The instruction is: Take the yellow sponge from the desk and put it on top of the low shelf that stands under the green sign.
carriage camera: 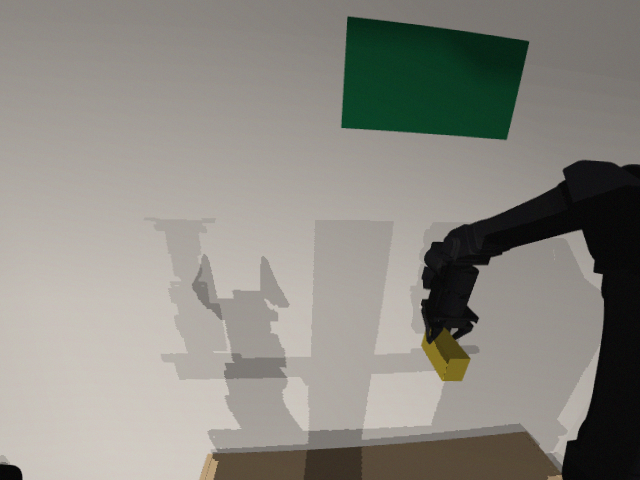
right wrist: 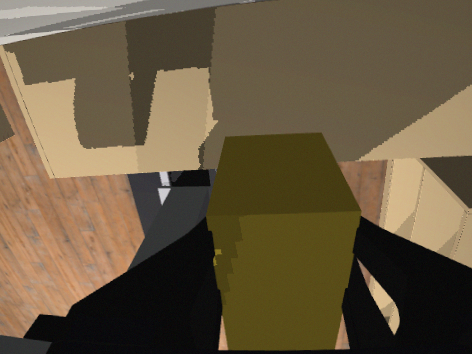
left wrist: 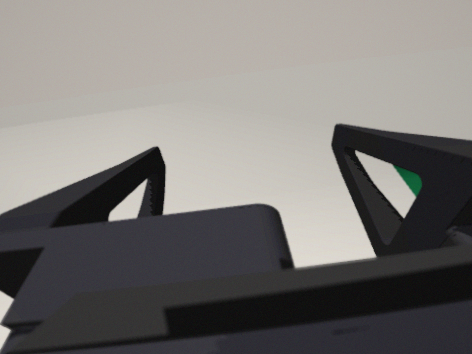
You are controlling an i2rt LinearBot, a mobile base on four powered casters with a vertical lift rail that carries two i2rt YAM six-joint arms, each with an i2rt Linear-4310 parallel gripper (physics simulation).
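Places are measured from the left arm's base along level axes (x left, y back, z up), in centimetres.
Pixels of known places: left gripper, fingertip midpoint: (left wrist: pixel 247 145); right gripper, fingertip midpoint: (carriage camera: pixel 437 342) (right wrist: pixel 277 215).
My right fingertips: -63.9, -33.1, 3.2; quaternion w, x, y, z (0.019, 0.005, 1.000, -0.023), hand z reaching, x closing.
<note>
Behind a point stands the place of what it marks, as x, y, z.
The yellow sponge (carriage camera: pixel 448 356) {-61.9, -26.0, 6.1} (right wrist: pixel 282 280) {-64.0, -32.6, 6.2} is held tilted between the fingers of my right gripper (carriage camera: pixel 448 333) (right wrist: pixel 277 215) {-63.9, -33.1, 3.2}, which is shut on it. In the carriage view the sponge is above the low wooden shelf top (carriage camera: pixel 439 457) {-80.6, -38.8, -53.6} (right wrist: pixel 300 65) {-70.5, -30.6, -53.6}, which shows at the bottom edge. In the right wrist view the shelf top stretches across the upper part, beyond the sponge. The green sign (carriage camera: pixel 431 80) {-58.2, -46.1, 60.9} (left wrist: pixel 411 181) {-40.6, -45.2, 64.6} is on the wall above the shelf. My left gripper (left wrist: pixel 247 145) {-0.4, -4.5, 43.6} is open, with nothing between its fingers. The desk does not show clearly.
The pale wall (carriage camera: pixel 103 155) {11.7, -42.6, 43.0} stands behind the shelf and carries shadows of the robot. Another light wooden unit (right wrist: pixel 405 200) {-126.8, 39.5, -106.7} is at the right in the right wrist view. Wood floor (right wrist: pixel 80 240) {53.8, 72.2, -114.6} and dark parts of the robot's base (right wrist: pixel 167 215) {-29.6, 15.7, -63.9} show in front of the shelf.
</note>
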